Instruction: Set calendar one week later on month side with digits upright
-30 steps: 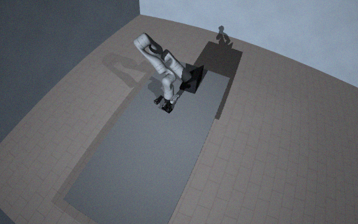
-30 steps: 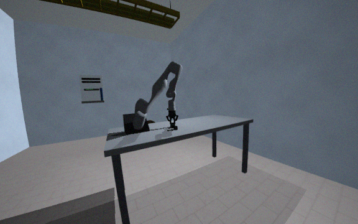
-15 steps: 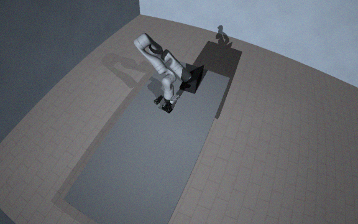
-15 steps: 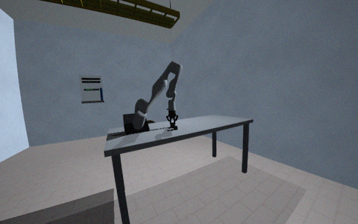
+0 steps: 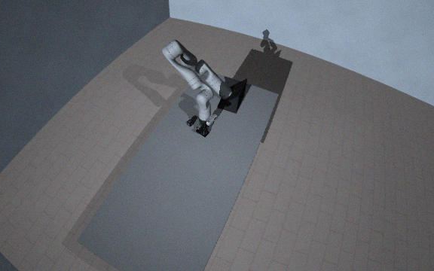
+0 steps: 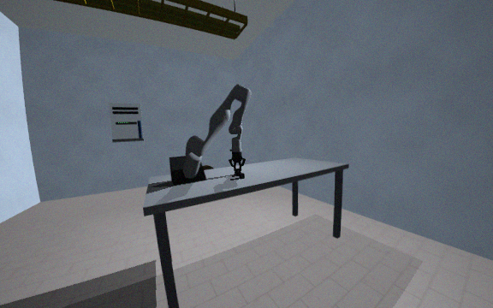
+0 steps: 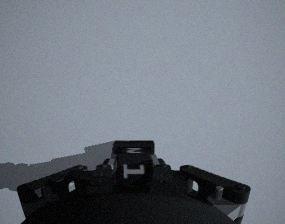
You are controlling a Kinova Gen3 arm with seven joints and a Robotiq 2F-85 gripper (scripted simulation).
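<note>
Right now my hand is 30 mm above the dark calendar tray, 20 mm to the left of it and 10 mm past it.
</note>
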